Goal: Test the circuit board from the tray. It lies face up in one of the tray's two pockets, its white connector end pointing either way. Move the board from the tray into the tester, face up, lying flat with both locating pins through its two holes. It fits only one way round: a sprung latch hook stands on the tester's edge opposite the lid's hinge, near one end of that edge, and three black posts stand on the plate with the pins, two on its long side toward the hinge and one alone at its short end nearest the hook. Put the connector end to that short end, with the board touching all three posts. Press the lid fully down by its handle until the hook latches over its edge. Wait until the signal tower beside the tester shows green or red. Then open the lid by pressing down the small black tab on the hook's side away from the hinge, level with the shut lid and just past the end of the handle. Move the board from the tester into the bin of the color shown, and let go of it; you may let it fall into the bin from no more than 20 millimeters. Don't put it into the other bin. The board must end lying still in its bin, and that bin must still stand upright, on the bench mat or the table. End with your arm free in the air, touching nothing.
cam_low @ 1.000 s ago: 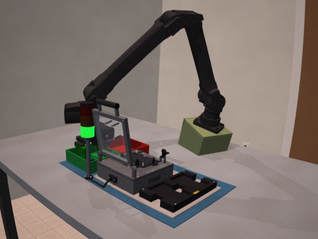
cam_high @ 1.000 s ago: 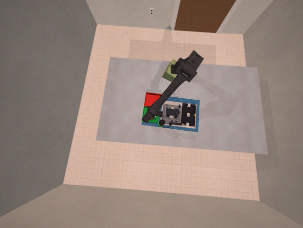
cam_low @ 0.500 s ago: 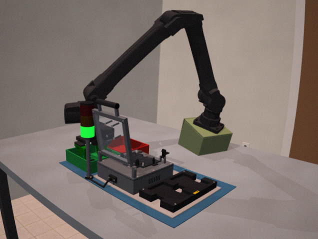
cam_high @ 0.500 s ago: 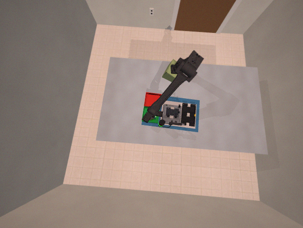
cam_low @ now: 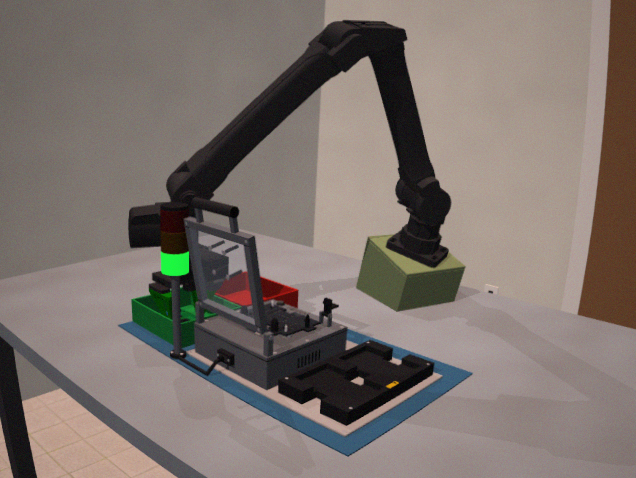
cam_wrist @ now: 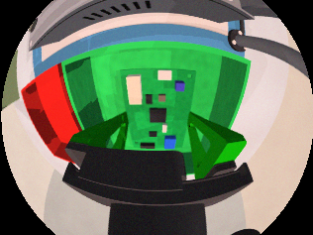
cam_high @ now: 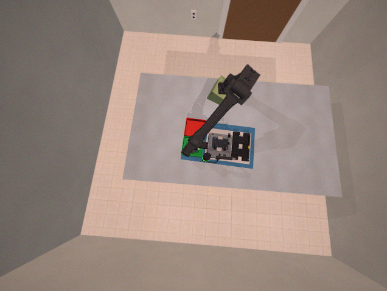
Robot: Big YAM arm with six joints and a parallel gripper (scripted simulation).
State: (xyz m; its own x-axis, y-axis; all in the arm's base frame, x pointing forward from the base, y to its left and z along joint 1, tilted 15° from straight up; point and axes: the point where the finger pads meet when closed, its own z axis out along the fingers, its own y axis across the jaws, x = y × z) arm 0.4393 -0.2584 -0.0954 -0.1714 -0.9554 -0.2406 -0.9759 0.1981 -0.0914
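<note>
Now: the green bin right at my hand. The rest, counted from my hand: tester plate: 10 mm behind, 210 mm to the left, 60 mm above; then red bin: 150 mm behind, 30 mm to the left; then clear lid: 100 mm ahead, 190 mm to the left, 170 mm above.
</note>
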